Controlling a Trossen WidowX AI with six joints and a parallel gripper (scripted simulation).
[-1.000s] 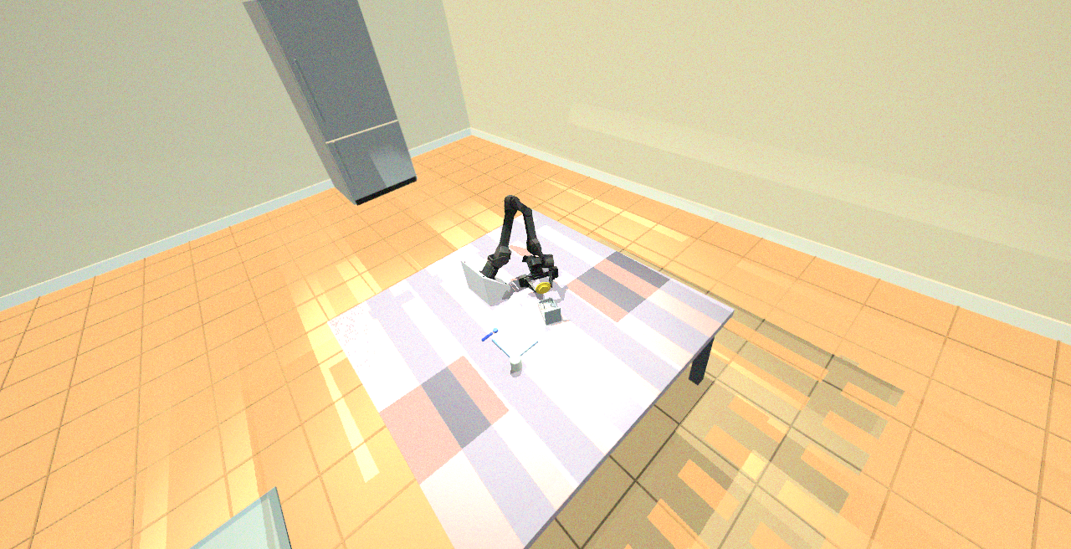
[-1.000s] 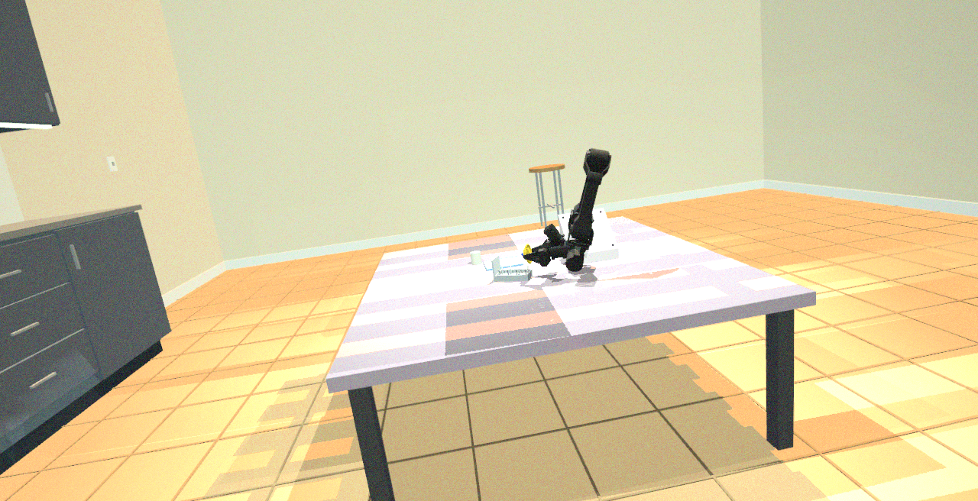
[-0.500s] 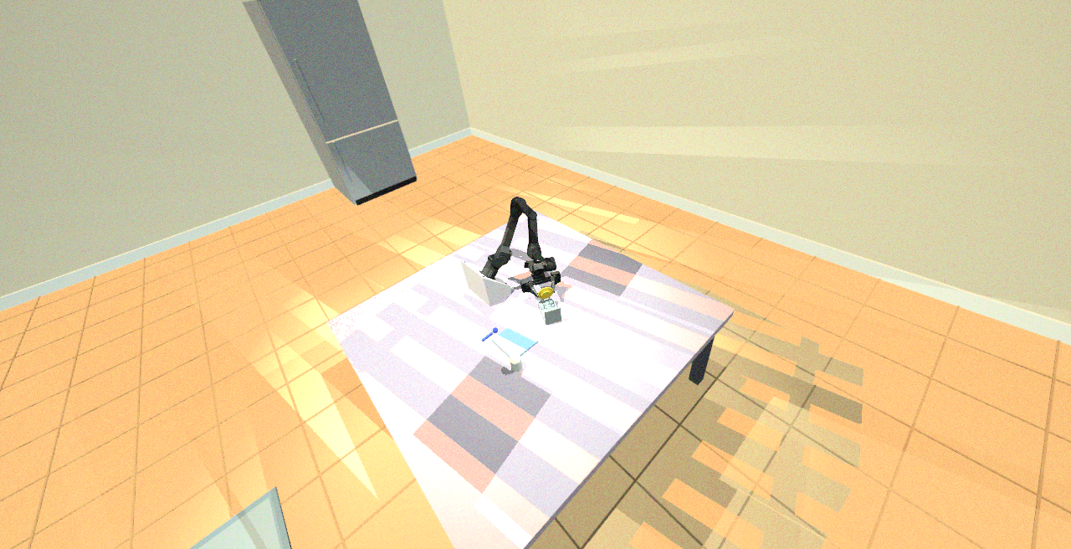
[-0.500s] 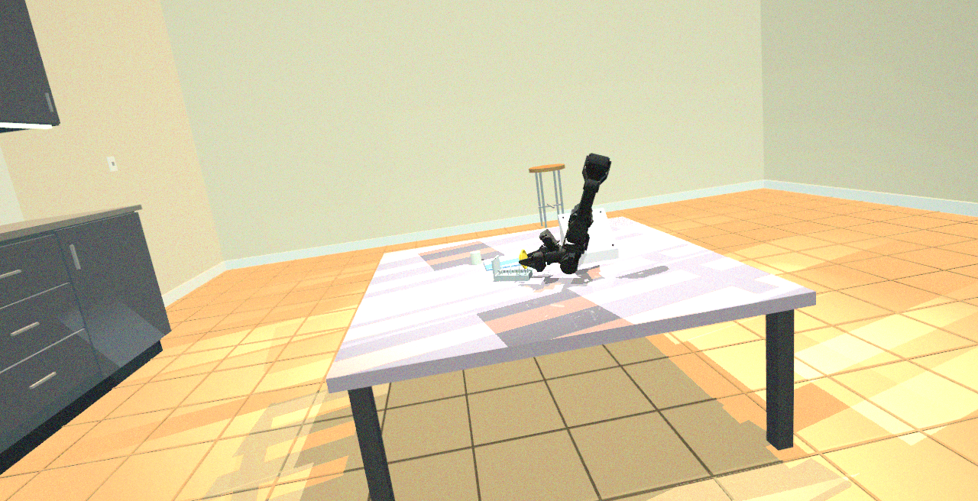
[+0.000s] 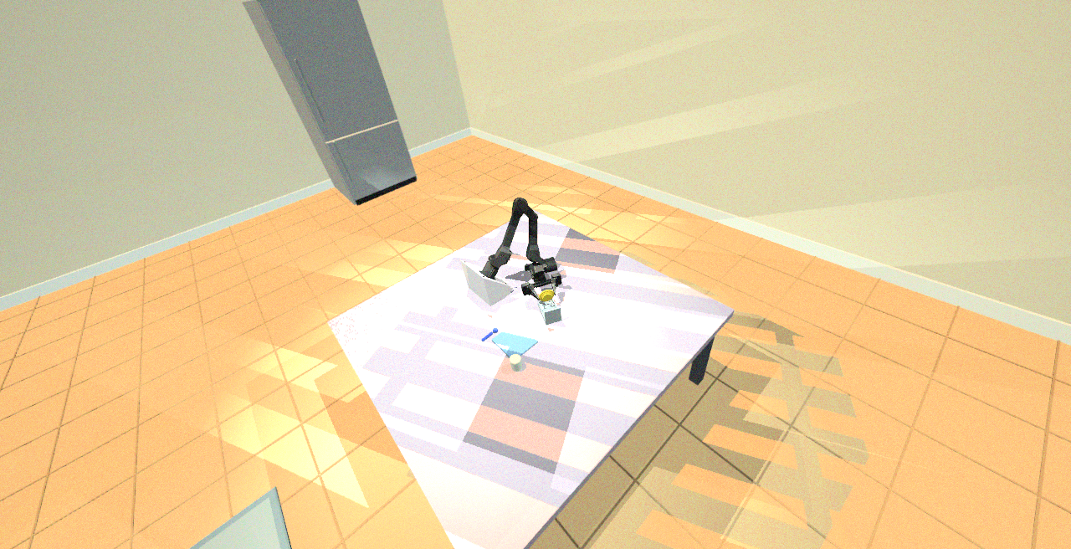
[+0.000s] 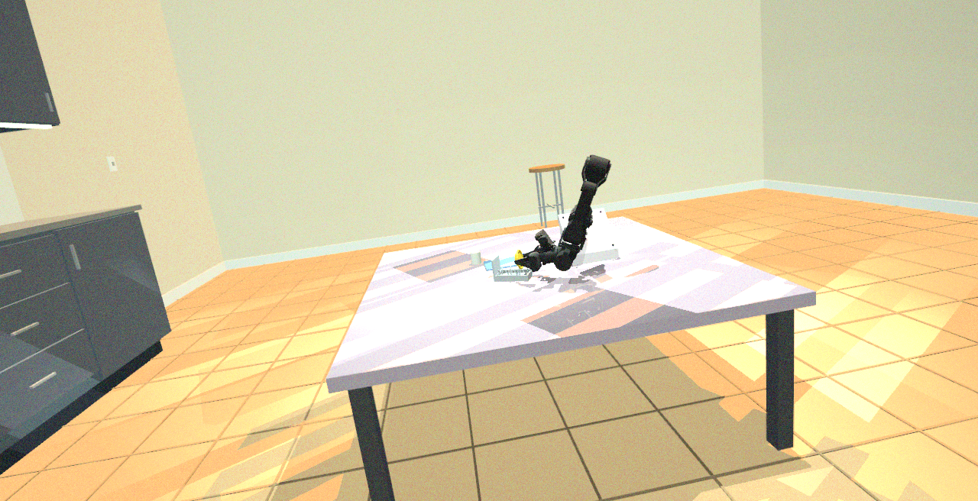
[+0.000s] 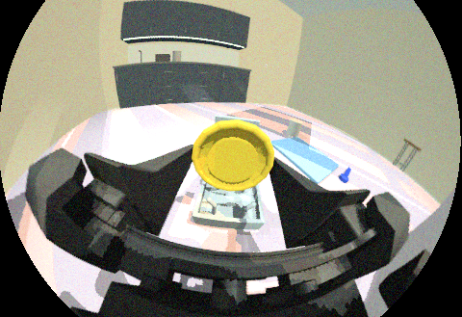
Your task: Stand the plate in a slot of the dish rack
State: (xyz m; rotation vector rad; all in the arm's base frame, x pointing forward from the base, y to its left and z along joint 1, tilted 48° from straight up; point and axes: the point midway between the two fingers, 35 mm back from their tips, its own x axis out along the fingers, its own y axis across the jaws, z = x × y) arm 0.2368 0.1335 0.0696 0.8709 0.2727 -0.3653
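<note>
My gripper tip is 2 cm short of the dish rack, 1 cm to the left of it and 5 cm above it. Also, from my gripper tip: yellow plate: 1 cm behind; pale cup: 14 cm ahead, 29 cm to the right, 5 cm below; light blue mat: 3 cm ahead, 22 cm to the right, 7 cm below.
</note>
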